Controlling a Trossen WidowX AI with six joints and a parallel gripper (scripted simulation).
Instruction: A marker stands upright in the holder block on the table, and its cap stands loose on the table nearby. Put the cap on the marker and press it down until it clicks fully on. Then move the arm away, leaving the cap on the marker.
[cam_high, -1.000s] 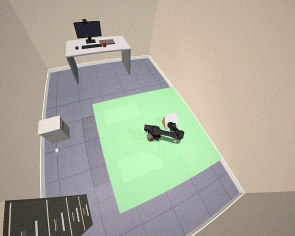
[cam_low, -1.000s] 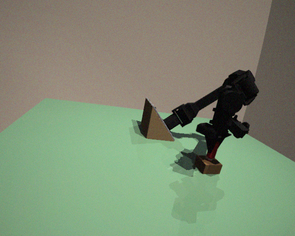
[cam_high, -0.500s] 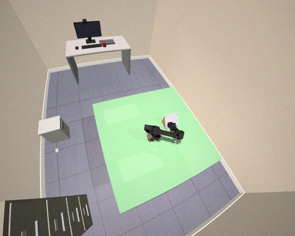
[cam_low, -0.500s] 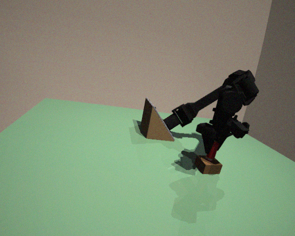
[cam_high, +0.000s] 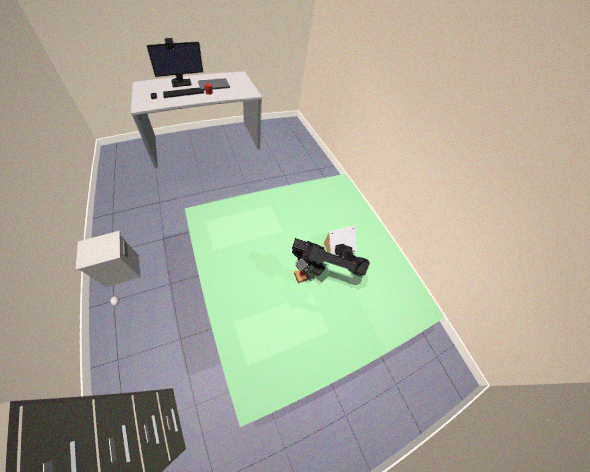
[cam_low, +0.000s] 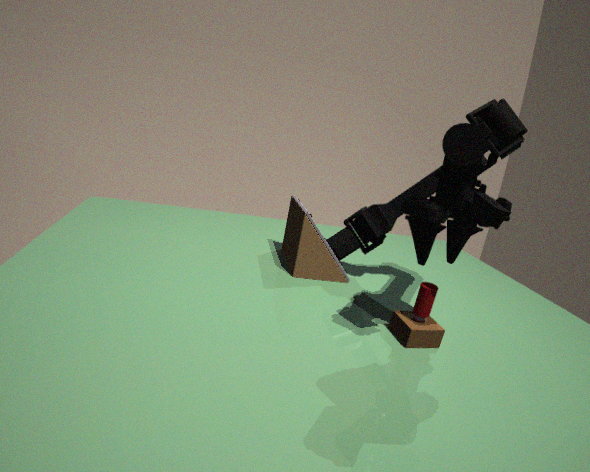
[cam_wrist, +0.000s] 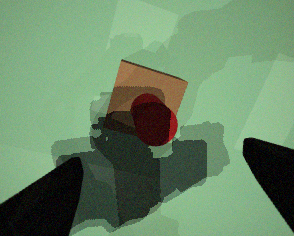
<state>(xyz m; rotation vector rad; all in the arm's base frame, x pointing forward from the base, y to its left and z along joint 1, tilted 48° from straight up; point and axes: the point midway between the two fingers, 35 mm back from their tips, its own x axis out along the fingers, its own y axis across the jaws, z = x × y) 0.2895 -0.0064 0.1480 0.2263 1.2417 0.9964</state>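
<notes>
Now: the red cap 60 mm below my gripper tip. From my gripper tip the other things lie so: red marker 70 mm below.
</notes>
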